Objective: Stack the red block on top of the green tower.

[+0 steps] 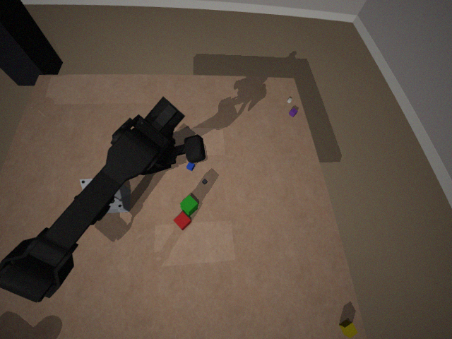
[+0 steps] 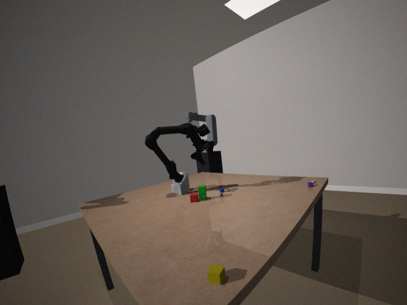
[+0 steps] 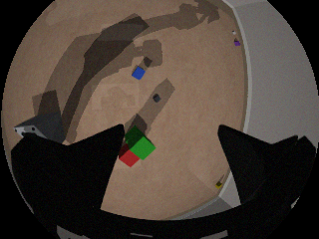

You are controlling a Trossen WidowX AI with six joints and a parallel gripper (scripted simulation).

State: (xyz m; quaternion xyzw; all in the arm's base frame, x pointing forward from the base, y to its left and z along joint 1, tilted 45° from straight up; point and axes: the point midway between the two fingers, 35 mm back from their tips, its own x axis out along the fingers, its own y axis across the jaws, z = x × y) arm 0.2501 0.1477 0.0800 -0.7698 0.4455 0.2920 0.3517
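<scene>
Right now my gripper tip is 2 cm past the red block, 14 cm to the left of it and 20 cm above it. Also, from my gripper tip: blue block (1 cm ahead, 8 cm to the left, 21 cm below); dark block (6 cm ahead, 2 cm to the left, 21 cm below); purple block (50 cm ahead, 37 cm to the left, 20 cm below).
</scene>
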